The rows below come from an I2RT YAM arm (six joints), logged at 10 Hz.
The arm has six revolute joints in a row. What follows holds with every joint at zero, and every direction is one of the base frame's. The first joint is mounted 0.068 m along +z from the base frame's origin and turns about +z. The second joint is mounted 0.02 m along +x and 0.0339 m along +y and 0.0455 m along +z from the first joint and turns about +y. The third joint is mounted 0.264 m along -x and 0.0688 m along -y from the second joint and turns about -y. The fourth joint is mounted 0.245 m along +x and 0.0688 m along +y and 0.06 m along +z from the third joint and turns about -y. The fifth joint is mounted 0.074 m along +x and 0.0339 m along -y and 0.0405 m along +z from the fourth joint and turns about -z. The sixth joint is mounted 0.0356 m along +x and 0.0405 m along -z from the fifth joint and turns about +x. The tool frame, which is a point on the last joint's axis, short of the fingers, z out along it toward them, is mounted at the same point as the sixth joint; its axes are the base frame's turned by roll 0, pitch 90 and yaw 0 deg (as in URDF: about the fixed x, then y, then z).
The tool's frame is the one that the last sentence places.
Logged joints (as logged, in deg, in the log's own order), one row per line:
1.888, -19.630, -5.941, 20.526, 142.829, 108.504
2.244, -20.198, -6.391, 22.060, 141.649, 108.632
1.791, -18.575, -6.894, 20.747, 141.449, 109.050
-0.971, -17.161, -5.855, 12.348, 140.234, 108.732
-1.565, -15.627, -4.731, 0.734, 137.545, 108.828
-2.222, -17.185, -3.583, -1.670, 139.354, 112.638
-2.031, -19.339, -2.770, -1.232, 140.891, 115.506
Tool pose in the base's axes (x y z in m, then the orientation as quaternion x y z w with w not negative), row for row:
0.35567, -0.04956, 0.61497, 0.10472, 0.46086, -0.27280, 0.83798
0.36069, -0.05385, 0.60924, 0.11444, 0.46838, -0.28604, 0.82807
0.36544, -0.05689, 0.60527, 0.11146, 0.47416, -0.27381, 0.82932
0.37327, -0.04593, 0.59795, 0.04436, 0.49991, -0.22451, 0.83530
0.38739, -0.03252, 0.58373, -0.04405, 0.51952, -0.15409, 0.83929
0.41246, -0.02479, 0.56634, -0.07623, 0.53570, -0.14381, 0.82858
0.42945, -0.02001, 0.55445, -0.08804, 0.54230, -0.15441, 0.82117
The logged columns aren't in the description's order. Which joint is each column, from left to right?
Columns, left to right: joint 4, joint 6, joint 1, joint 5, joint 3, joint 2.
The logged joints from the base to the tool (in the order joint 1, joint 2, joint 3, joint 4, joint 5, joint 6), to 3 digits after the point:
-5.941, 108.504, 142.829, 1.888, 20.526, -19.630
-6.391, 108.632, 141.649, 2.244, 22.060, -20.198
-6.894, 109.050, 141.449, 1.791, 20.747, -18.575
-5.855, 108.732, 140.234, -0.971, 12.348, -17.161
-4.731, 108.828, 137.545, -1.565, 0.734, -15.627
-3.583, 112.638, 139.354, -2.222, -1.670, -17.185
-2.770, 115.506, 140.891, -2.031, -1.232, -19.339

